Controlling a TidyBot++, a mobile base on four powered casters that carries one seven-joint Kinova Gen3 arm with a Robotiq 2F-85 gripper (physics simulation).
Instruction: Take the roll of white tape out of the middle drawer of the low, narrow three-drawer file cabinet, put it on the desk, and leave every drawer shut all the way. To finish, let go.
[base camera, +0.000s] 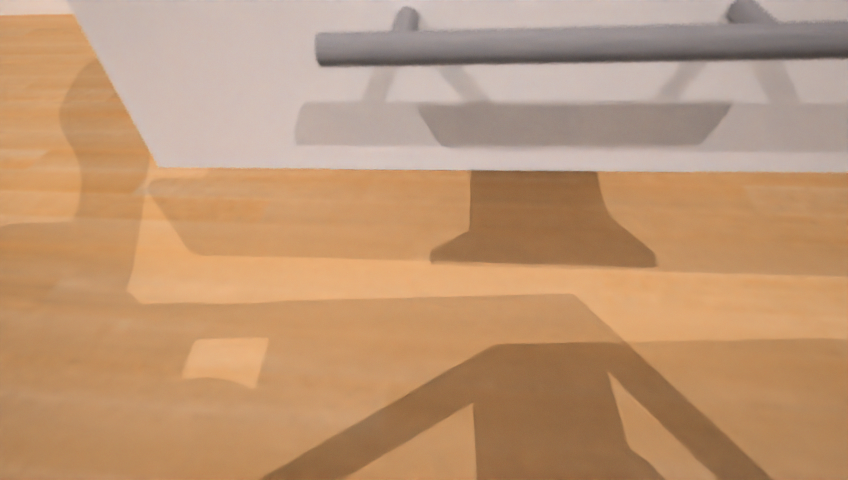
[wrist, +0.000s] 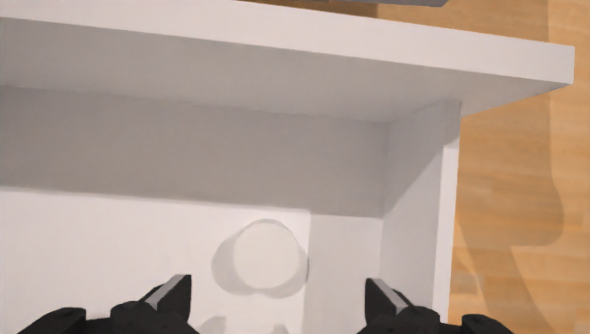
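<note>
White drawer (base camera: 736, 93), (wrist: 144, 144). My gripper (wrist: 278, 296).
</note>
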